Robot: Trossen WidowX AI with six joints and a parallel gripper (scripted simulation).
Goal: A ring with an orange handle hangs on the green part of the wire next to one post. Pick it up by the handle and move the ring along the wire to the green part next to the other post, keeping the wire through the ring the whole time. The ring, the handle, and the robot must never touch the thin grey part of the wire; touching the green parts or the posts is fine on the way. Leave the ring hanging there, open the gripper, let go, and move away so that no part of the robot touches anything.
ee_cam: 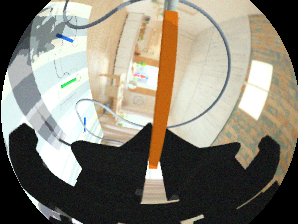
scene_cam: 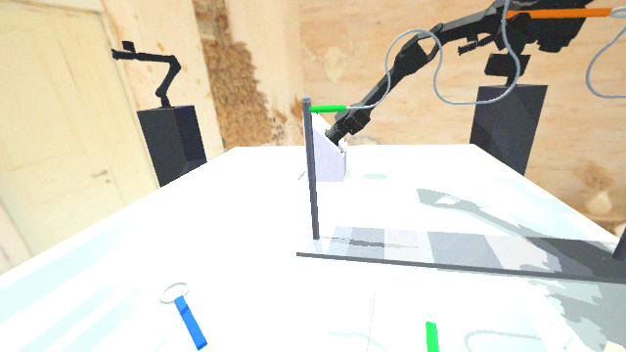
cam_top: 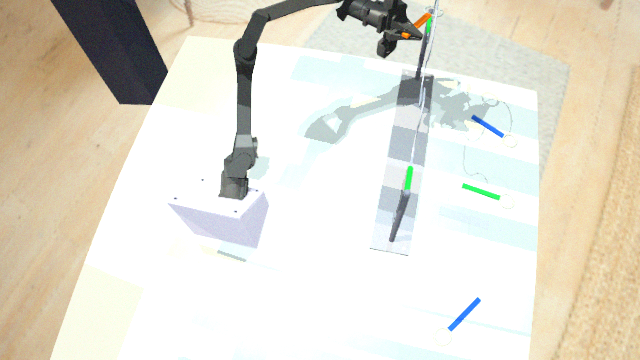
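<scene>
Now: gripper tip 8 cm to the right of the orange-handled ring, 1 cm short of it and 1 cm above it.
</scene>
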